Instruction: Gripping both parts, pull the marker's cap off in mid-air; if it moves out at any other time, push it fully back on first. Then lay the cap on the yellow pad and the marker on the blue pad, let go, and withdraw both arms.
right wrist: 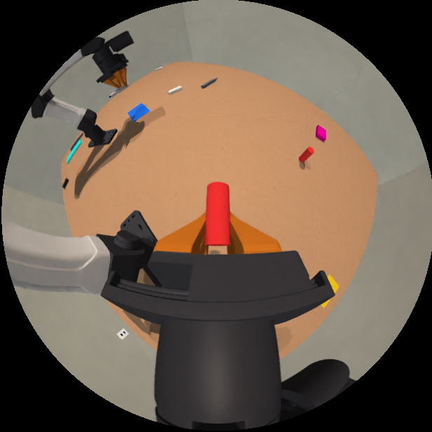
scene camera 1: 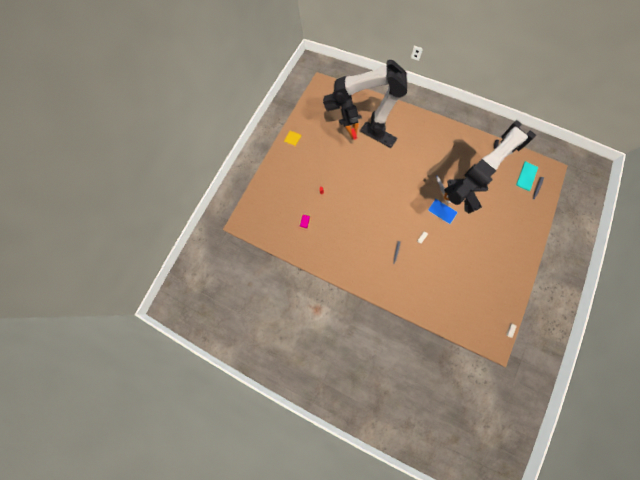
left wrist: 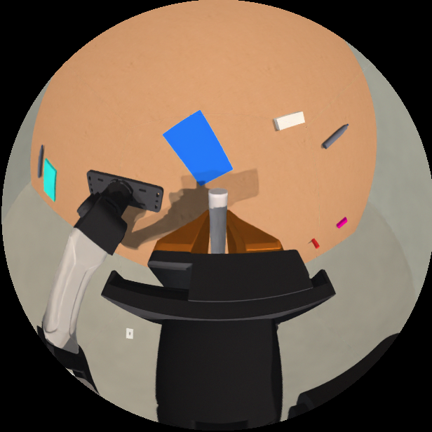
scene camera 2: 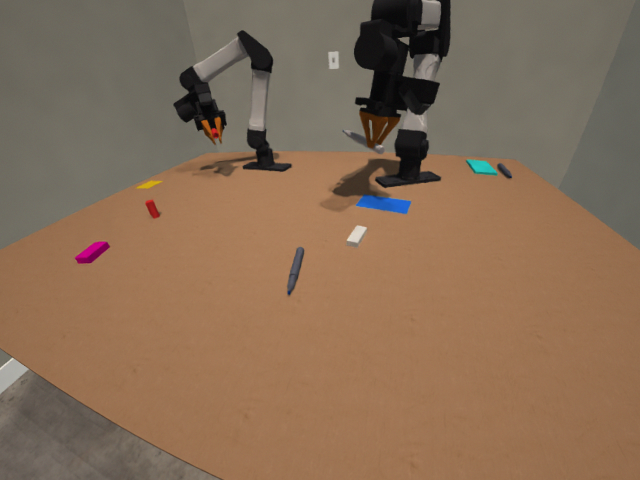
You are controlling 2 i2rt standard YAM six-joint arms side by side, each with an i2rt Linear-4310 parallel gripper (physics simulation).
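Frame: origin at the left arm's base, x ahead, y left, z up, level; millimetres.
Where they show: left gripper, between the fingertips: [scene camera 1: 446, 197] [scene camera 2: 372, 147]; right gripper, between the fingertips: [scene camera 1: 354, 138] [scene camera 2: 217, 143]; left arm's base, origin of its link: [scene camera 2: 408, 180]; right arm's base, origin of its link: [scene camera 1: 378, 135] [scene camera 2: 266, 167].
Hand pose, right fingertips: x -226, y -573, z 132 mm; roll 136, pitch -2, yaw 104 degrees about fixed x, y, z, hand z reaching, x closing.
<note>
Things, the pixels of their top centre, and the offset from my right fingertips.
- grey marker, centre of its top: [scene camera 2: 361, 132] [scene camera 1: 444, 187] dy +383, dx +302, dz +35 mm
- blue pad, centre of its top: [scene camera 2: 383, 203] [scene camera 1: 442, 211] dy +427, dx +358, dz -132 mm
- yellow pad, centre of its top: [scene camera 2: 149, 184] [scene camera 1: 292, 138] dy -328, dx -119, dz -132 mm
- loose red cap, centre of its top: [scene camera 2: 148, 201] [scene camera 1: 321, 188] dy -177, dx +221, dz -84 mm
- magenta block, centre of its top: [scene camera 2: 91, 249] [scene camera 1: 304, 221] dy -267, dx +376, dz -117 mm
- white block, centre of its top: [scene camera 2: 357, 233] [scene camera 1: 422, 237] dy +306, dx +489, dz -120 mm
- dark pen, centre of its top: [scene camera 2: 294, 266] [scene camera 1: 396, 252] dy +174, dx +557, dz -118 mm
- teal block, centre of its top: [scene camera 2: 481, 165] [scene camera 1: 527, 175] dy +898, dx +189, dz -124 mm
My left gripper [scene camera 2: 371, 144] [left wrist: 217, 214] is shut on the grey marker [scene camera 2: 356, 138] [left wrist: 218, 227] [scene camera 1: 439, 184], which has a whitish end and is held in the air behind the blue pad [scene camera 1: 443, 211] [scene camera 2: 383, 204] [left wrist: 198, 147] [right wrist: 138, 112] in scene camera 2. My right gripper [scene camera 2: 215, 139] [right wrist: 217, 215] is shut on the red cap [scene camera 1: 353, 133] [scene camera 2: 215, 133] [right wrist: 218, 212], held in the air well apart from the marker. The yellow pad [scene camera 1: 292, 138] [scene camera 2: 149, 184] [right wrist: 330, 287] lies at the left in both scene views, to the side of my right gripper. Both pads are bare.
A loose red cap [scene camera 1: 321, 190] [scene camera 2: 151, 208] and a magenta block [scene camera 1: 305, 221] [scene camera 2: 92, 252] lie at the left. A white block [scene camera 1: 422, 237] [scene camera 2: 356, 235] and a dark pen [scene camera 1: 397, 252] [scene camera 2: 295, 271] lie near the blue pad. A teal block [scene camera 1: 527, 176] [scene camera 2: 481, 166] lies far right.
</note>
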